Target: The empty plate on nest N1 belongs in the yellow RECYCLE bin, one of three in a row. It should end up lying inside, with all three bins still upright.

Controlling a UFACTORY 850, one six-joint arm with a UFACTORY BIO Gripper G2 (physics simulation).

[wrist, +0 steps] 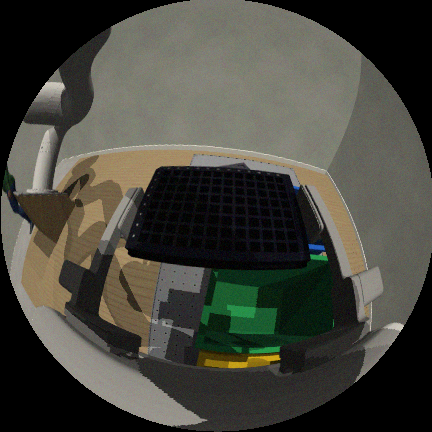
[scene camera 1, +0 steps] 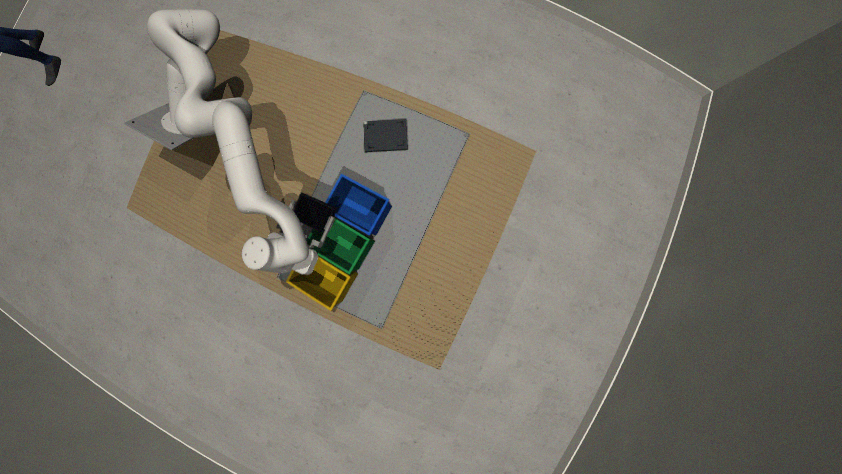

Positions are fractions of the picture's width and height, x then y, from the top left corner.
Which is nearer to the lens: the black plate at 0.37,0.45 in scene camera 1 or the green bin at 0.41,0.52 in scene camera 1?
The black plate.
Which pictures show the gripper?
The wrist view and scene camera 1: all of them.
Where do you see a dark grey nest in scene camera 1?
At 0.46,0.29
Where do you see a yellow bin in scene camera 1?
0.39,0.60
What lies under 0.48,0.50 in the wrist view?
A black plate.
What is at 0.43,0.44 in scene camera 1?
A blue bin.
